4 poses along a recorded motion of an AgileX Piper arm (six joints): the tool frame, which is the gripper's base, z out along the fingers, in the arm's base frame.
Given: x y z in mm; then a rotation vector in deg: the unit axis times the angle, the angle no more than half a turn.
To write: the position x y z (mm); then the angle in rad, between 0 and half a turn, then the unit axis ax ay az. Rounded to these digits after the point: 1 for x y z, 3 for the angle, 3 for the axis.
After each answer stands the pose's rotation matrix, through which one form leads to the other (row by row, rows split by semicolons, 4 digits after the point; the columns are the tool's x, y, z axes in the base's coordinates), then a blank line. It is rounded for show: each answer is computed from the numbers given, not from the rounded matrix.
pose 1, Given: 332.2 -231.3 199.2 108.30 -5.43 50.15
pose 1, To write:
332.2 -231.3 199.2 2.085 0.906 -0.045 0.420
0.7340 -0.4269 0.5282; 0.3040 -0.4889 -0.8177; 0.6073 0.7607 -0.2291

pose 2, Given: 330.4 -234.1 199.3 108.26 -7.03 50.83
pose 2, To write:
330.4 -234.1 199.3 2.091 0.904 -0.059 0.424
0.7254 -0.4475 0.5230; 0.2888 -0.4919 -0.8214; 0.6249 0.7468 -0.2276

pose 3, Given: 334.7 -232.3 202.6 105.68 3.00 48.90
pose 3, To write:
334.7 -232.3 202.6 2.033 0.907 0.026 0.420
0.7442 -0.3420 0.5738; 0.4095 -0.4450 -0.7964; 0.5277 0.8277 -0.1911

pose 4, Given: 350.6 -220.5 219.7 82.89 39.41 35.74
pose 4, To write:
350.6 -220.5 219.7 1.719 0.842 0.400 0.363
0.6651 0.0276 0.7462; 0.7454 0.0360 -0.6657; -0.0453 0.9990 0.0034

